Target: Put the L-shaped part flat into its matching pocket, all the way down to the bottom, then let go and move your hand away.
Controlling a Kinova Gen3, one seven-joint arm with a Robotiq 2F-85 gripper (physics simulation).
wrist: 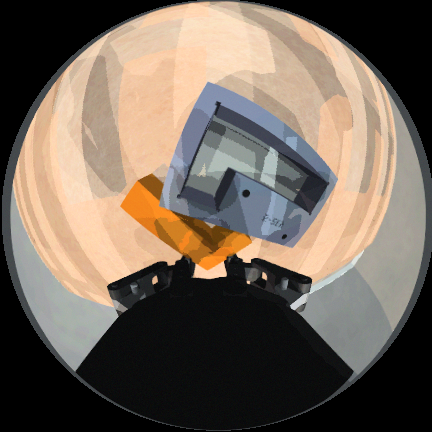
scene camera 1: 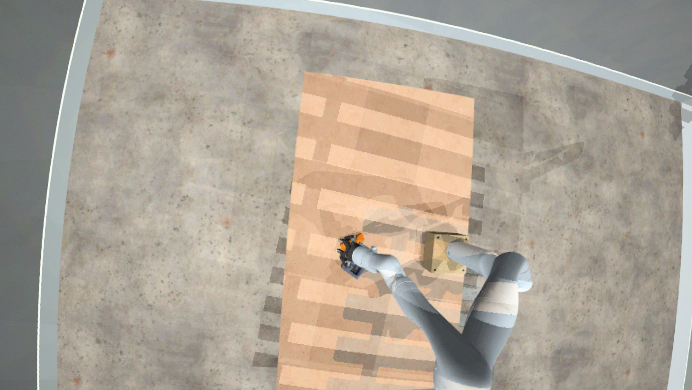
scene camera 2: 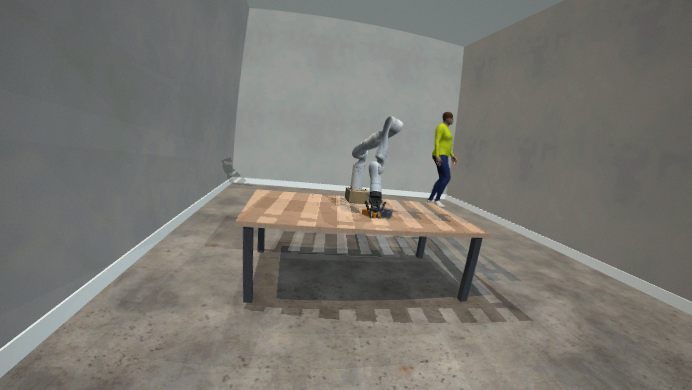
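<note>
The orange L-shaped part is outside the pocket, against or partly behind the near edge of the block as the wrist view shows it. The blue-grey block has an L-shaped pocket with nothing in it. My gripper is low over the table, its fingers on either side of the part's outer corner, and looks shut on it. In the scene camera 1 view the hand covers much of the part. Whether the part touches the table or the block is hard to tell.
The wooden table bears the part and the block. A tan box-like base stands at the table's edge, under the arm. A person in a yellow top stands beyond the table.
</note>
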